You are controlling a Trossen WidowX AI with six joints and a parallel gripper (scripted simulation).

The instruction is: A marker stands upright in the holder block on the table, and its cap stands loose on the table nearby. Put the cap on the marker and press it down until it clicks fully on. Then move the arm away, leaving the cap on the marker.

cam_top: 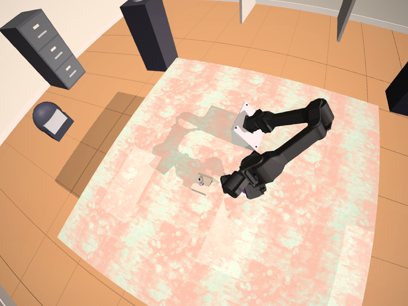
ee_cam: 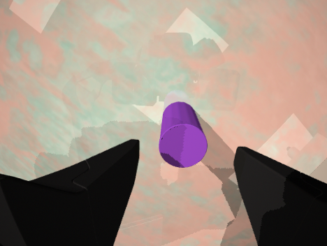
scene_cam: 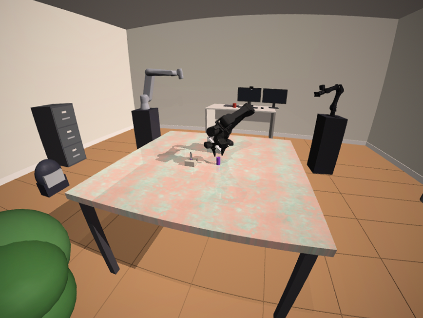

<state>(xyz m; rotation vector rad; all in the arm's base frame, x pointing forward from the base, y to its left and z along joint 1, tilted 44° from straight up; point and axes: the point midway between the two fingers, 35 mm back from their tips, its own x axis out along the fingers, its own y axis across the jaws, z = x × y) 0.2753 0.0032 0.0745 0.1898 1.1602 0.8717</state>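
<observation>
Now: gripper tip 4 cm above the purple marker cap. Also, from my gripper tip: holder block 3 cm ahead, 18 cm to the right, 4 cm below.
</observation>
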